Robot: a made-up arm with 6 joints.
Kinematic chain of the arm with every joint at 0, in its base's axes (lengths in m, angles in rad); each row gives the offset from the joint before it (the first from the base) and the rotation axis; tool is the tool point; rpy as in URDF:
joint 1: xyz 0 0 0.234 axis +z
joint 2: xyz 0 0 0 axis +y
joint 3: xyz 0.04 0 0.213 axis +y
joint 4: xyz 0.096 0 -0.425 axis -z
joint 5: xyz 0 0 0 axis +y
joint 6: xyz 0.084 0 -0.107 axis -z
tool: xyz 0 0 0 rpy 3.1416 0 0
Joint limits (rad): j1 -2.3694..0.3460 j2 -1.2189..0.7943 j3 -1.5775..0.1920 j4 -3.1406..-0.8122 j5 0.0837..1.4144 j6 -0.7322..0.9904
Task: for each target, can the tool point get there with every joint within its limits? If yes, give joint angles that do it. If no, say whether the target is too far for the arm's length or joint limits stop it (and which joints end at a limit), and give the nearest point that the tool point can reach.
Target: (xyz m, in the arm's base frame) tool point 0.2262 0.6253 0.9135
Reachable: no: too far | nearest point 0.3054 0.1886 0.7957 | short by 0.459 m
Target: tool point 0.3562 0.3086 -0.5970
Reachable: no: too far | nearest point 0.2959 0.1492 -0.1910 | short by 0.440 m
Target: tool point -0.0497 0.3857 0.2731
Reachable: no: joint limits stop it (at a limit: joint 2, joint 3, joint 4, joint 5) | nearest point -0.0329 0.2554 0.0398 | short by 0.268 m
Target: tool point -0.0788 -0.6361 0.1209
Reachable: yes | joints -1.6721 0.5311 -1.3398 -2.8577 1.0428 -0.1659
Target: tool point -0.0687 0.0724 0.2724
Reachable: no: joint limits stop it (at a limit: joint 2, joint 3, joint 4, joint 5) | nearest point -0.1714 0.1806 0.0383 | short by 0.278 m
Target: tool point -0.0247 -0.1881 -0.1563
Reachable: yes | joints -1.3451 0.5342 -0.3904 -1.8346 1.1937 0.2287
